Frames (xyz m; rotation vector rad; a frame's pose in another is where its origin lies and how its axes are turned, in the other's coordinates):
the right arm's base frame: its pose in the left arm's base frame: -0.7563 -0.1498 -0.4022 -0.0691 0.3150 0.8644
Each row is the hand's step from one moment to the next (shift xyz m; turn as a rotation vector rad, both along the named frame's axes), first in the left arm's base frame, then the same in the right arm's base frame.
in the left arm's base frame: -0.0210 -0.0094 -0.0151 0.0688 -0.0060 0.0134
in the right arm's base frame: -0.0151 0.0088 -0.0213 0.0333 -0.0551 0.0284
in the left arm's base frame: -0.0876 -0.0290 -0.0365 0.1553 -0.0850 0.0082
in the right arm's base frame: -0.0635 0.0450 -0.0615 0.0290 -0.1723 0.0299
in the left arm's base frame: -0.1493 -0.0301 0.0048 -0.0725 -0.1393 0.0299
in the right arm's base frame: -0.1141 0.0938 -0.0375 -0.1555 -0.0336 -0.0152
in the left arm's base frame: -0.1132 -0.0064 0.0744 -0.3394 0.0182 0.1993
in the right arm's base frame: -0.0956 0.0865 0.0419 -0.2520 0.2821 0.1101
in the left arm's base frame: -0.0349 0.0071 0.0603 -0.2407 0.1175 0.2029
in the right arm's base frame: -0.0340 0.0351 0.0502 -0.1202 0.2722 0.1562
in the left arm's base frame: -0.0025 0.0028 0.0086 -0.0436 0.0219 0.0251
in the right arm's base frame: -0.0020 0.0043 0.0081 -0.0178 0.0489 0.0173
